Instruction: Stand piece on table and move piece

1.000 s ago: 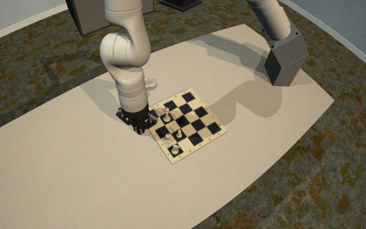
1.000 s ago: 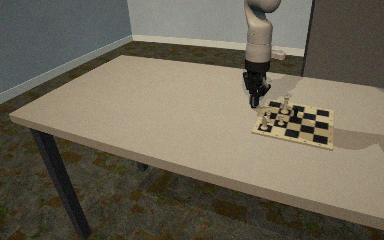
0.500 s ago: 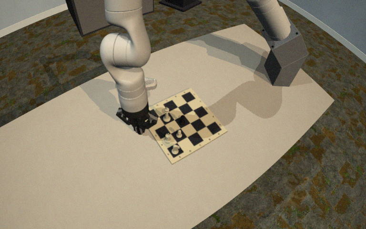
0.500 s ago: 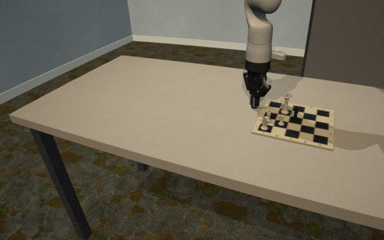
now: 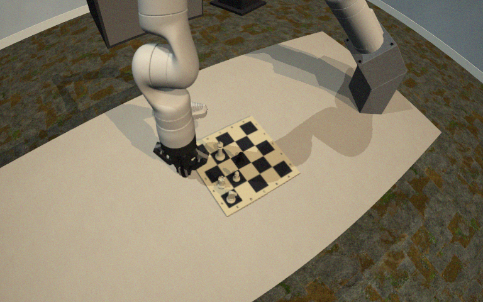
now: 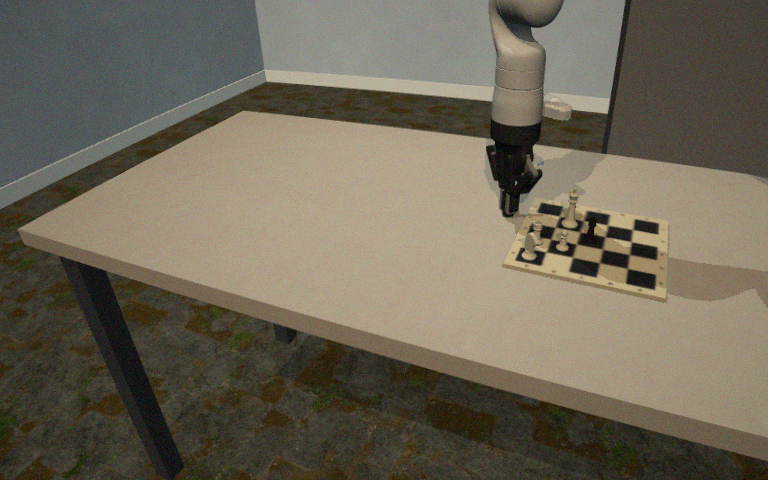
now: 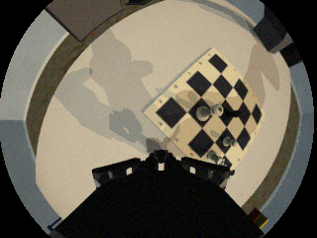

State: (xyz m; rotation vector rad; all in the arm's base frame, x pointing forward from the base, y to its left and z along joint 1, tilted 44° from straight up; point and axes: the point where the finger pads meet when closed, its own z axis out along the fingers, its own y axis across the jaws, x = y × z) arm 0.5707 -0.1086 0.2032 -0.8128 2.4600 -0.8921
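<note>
Now: the black pawn 10 mm below my hand. From my hand the other things lie so: chessboard 120 mm behind, 80 mm to the left, 30 mm below; white king 90 mm behind, 30 mm to the left, 10 mm above; white pawn 100 mm to the left, 70 mm behind, 10 mm below.
</note>
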